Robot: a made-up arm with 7 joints.
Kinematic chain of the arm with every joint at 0, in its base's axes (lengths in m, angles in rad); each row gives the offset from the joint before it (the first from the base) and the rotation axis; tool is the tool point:
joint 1: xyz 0 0 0 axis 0 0.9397 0.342
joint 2: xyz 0 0 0 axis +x
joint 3: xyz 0 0 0 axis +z
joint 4: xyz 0.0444 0 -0.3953 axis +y
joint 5: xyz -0.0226 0 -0.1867 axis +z
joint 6: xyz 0 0 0 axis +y
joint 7: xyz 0 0 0 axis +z
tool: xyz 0 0 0
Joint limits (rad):
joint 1: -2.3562..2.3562
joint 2: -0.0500..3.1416
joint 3: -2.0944..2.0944
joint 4: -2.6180..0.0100
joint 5: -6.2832..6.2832
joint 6: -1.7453..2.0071
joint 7: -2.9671..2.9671
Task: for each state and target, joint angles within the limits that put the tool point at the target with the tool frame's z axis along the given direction. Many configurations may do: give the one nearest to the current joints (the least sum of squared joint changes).
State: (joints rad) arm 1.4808 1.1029 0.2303 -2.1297 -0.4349 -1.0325 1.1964
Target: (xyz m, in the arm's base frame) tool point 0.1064 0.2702 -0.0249 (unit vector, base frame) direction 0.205 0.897 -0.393
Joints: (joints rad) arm 1.2658 1.9163 0.4432 -2.6159 0.3272 -1.2729 1.1964
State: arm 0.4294 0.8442 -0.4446 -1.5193 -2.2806 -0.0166 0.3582
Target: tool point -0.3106 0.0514 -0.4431 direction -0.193 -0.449 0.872
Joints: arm 0.9943 0.1847 -0.1052 -1.0543 -2.0492 0.3187 0.3582
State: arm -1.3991 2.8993 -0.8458 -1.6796 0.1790 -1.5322 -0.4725
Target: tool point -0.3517 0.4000 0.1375 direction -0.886 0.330 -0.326
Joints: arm -1.8062 2.9239 -1.1618 -0.9870 0.0470 -1.7439 -0.4725
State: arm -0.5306 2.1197 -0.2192 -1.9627 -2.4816 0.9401 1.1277
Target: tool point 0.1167 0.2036 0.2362 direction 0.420 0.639 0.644
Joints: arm -0.6849 2.1741 -0.1368 -2.3891 -3.0454 1.3857 1.1277
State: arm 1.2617 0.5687 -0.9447 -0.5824 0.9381 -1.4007 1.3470
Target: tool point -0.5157 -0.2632 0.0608 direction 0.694 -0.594 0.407
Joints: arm 2.0055 0.0671 -0.6981 -0.4727 1.4027 -1.2005 1.3470
